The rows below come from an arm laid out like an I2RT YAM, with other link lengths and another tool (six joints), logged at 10 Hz.
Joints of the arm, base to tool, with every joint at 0 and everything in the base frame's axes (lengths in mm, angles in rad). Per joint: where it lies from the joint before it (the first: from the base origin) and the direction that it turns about. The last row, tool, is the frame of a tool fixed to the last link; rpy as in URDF.
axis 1: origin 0 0 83.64 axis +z
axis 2: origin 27 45.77 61.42 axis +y
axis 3: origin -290.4 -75.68 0 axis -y
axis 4: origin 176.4 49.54 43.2 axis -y
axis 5: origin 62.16 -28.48 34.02 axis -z
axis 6: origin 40.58 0 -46.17 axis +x
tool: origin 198 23 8 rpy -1.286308 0.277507 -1.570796
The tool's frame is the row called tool.
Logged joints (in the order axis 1, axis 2, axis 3, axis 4, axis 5, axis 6), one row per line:
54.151, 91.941, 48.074, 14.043, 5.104, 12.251
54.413, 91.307, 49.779, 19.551, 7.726, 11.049
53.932, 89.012, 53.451, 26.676, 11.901, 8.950
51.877, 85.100, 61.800, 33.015, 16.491, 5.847
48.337, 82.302, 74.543, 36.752, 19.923, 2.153
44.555, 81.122, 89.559, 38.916, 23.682, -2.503
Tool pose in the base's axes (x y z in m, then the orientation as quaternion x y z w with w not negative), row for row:
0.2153, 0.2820, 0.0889, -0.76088, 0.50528, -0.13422, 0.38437
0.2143, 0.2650, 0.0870, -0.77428, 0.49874, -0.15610, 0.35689
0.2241, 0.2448, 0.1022, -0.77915, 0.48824, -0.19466, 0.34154
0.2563, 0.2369, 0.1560, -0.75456, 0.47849, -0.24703, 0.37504
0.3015, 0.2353, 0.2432, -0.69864, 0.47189, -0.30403, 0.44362
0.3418, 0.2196, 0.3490, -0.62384, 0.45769, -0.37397, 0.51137
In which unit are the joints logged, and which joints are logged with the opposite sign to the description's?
The joints are logged in degrees. Opposite sign: axis 4.
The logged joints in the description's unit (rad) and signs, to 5 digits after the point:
0.94511, 1.60467, 0.83905, -0.24510, 0.08908, 0.21382
0.94969, 1.59361, 0.86881, -0.34123, 0.13484, 0.19284
0.94129, 1.55355, 0.93290, -0.46558, 0.20771, 0.15621
0.90542, 1.48528, 1.07861, -0.57622, 0.28782, 0.10205
0.84364, 1.43644, 1.30102, -0.64144, 0.34772, 0.03758
0.77763, 1.41585, 1.56310, -0.67921, 0.41333, -0.04369

